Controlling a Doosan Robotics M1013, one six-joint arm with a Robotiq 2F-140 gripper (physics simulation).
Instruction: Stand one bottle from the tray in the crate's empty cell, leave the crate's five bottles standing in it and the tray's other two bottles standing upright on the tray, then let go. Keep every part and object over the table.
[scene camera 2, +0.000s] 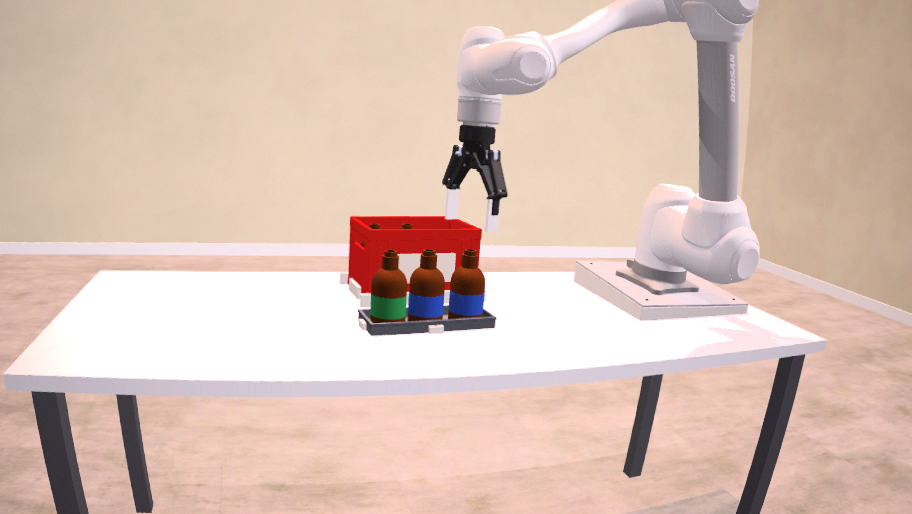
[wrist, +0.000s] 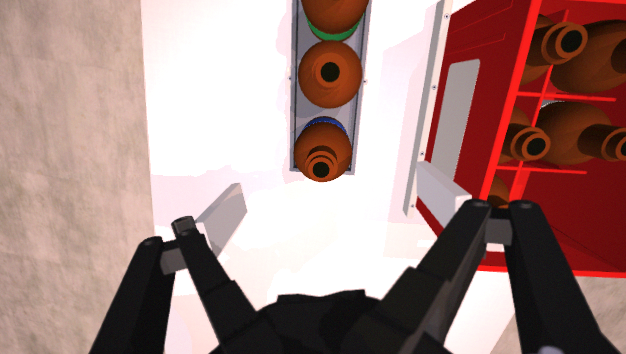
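Seen in the pictures: gripper, fingertip midpoint: (scene camera 2: 470, 225) (wrist: 327, 188); arm's base, origin of the base link: (scene camera 2: 657, 283).
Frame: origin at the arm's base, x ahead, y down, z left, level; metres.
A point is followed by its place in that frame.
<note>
A green-labelled bottle (scene camera 2: 388, 308) @[z 0.051, x 0.788, y -0.004 m] (wrist: 335, 15) @[z 0.016, x 0.747, y -0.069 m], a middle blue-labelled bottle (scene camera 2: 426, 306) @[z 0.055, x 0.707, y -0.004 m] (wrist: 310, 75) @[z 0.041, x 0.692, y -0.075 m] and an end blue-labelled bottle (scene camera 2: 466, 304) @[z 0.062, x 0.618, y -0.005 m] (wrist: 322, 142) @[z 0.029, x 0.621, y -0.075 m] stand upright on the dark tray (scene camera 2: 402, 328) @[z 0.071, x 0.764, y 0.034 m] (wrist: 345, 114) @[z -0.003, x 0.641, y 0.041 m]. The red crate (scene camera 2: 415, 239) @[z -0.126, x 0.662, y -0.106 m] (wrist: 465, 30) @[z -0.131, x 0.741, y -0.028 m] stands behind the tray. In the wrist view several brown bottles show in it; one (wrist: 498, 192) @[z -0.175, x 0.565, y -0.078 m] is largely hidden by a finger and the crate wall. The cell beside that one shows bare red. My gripper (scene camera 2: 471, 223) @[z 0.022, x 0.603, y -0.166 m] (wrist: 327, 188) @[z 0.022, x 0.603, y -0.166 m] is open and empty, above the bottle tops, near the end blue-labelled bottle and the crate's right end in the scene view.
The white table (scene camera 2: 223, 332) @[z -0.003, x 1.124, y 0.047 m] carries the tray, the crate and the robot base (scene camera 2: 689, 309) @[z 0.168, x 0.035, y 0.024 m]. Small pale blocks sit along the tray and crate edges. In the wrist view the right finger overlaps the crate's near wall, and a table edge runs down the left.
</note>
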